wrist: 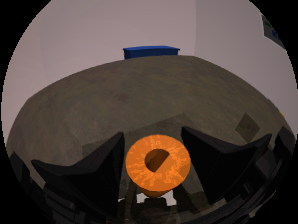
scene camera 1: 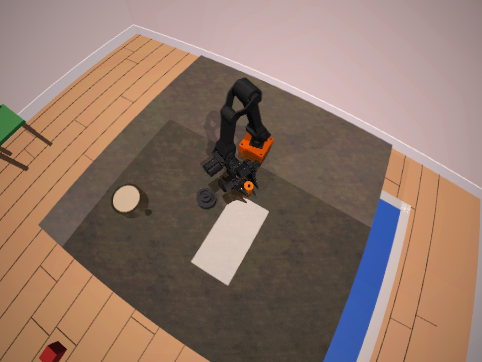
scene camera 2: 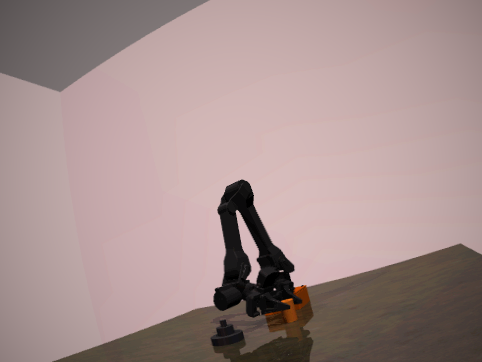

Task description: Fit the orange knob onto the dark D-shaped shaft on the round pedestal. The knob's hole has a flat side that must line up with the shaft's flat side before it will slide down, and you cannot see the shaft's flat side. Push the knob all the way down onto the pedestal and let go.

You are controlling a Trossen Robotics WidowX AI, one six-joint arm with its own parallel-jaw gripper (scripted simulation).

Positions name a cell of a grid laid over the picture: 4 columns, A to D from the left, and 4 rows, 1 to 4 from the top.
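Observation:
There is an orange knob (wrist: C3) that I can see. My gripper (scene camera 2: C4) is there to be seen as well, and I find the gripper again in the wrist view (wrist: C3) and also in scene camera 1 (scene camera 1: C3).

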